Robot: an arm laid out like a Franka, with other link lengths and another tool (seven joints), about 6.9 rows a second.
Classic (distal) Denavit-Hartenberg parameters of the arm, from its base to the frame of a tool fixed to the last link. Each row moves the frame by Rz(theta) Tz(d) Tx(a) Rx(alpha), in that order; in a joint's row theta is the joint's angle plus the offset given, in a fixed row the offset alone. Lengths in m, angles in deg.
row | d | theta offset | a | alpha
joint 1 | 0.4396 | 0 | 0 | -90
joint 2 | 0 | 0 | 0 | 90
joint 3 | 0.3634 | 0 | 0.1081 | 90
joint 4 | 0 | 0 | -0.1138 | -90
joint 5 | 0.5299 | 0 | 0 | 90
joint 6 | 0 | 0 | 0.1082 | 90
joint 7 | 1.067 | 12.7 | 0.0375 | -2.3
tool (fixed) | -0.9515 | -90 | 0 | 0
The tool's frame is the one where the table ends.
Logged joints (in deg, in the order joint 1, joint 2, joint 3, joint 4, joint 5, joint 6, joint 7), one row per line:
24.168 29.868 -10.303 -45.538 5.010 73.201 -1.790
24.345 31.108 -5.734 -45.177 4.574 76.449 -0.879
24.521 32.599 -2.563 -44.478 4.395 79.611 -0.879
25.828 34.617 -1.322 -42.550 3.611 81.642 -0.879
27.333 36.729 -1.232 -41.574 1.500 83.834 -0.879
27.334 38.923 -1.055 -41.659 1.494 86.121 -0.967
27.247 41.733 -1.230 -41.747 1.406 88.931 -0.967
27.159 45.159 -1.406 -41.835 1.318 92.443 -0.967
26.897 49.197 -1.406 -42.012 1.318 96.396 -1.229
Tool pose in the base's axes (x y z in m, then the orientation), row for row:
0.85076 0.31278 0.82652 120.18 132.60 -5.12
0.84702 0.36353 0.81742 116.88 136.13 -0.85
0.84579 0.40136 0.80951 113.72 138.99 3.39
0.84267 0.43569 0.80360 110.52 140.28 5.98
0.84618 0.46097 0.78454 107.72 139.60 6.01
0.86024 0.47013 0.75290 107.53 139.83 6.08
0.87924 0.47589 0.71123 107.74 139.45 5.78
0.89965 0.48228 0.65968 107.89 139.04 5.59
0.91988 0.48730 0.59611 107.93 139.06 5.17
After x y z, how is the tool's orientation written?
As a rotation vector, in degrees.
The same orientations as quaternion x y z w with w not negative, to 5 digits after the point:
0.67126 0.74063 -0.02860 0.00845
0.65141 0.75870 -0.00474 0.00503
0.63312 0.77381 0.01887 0.00335
0.61847 0.78501 0.03346 0.01146
0.61025 0.79086 0.03405 0.03114
0.60895 0.79187 0.03443 0.03054
0.61074 0.79050 0.03276 0.03214
0.61238 0.78919 0.03173 0.03422
0.61252 0.78918 0.02934 0.03398

